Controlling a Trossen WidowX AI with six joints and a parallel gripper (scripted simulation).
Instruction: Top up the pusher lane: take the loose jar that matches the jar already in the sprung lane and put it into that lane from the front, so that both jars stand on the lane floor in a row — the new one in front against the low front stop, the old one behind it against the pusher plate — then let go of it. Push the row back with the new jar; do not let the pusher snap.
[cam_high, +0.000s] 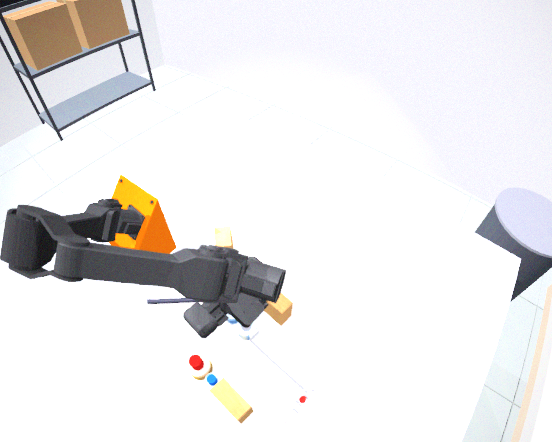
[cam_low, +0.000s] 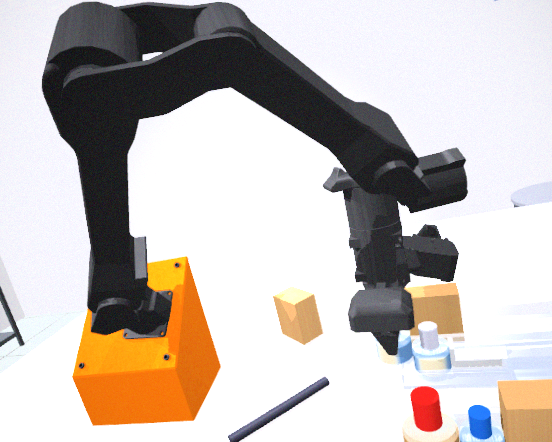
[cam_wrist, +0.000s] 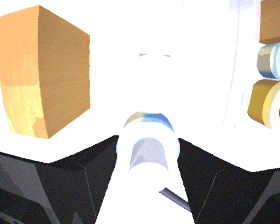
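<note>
The dark rod lies 14 cm behind my gripper tip, 6 cm to the right of it and 4 cm below it.
</note>
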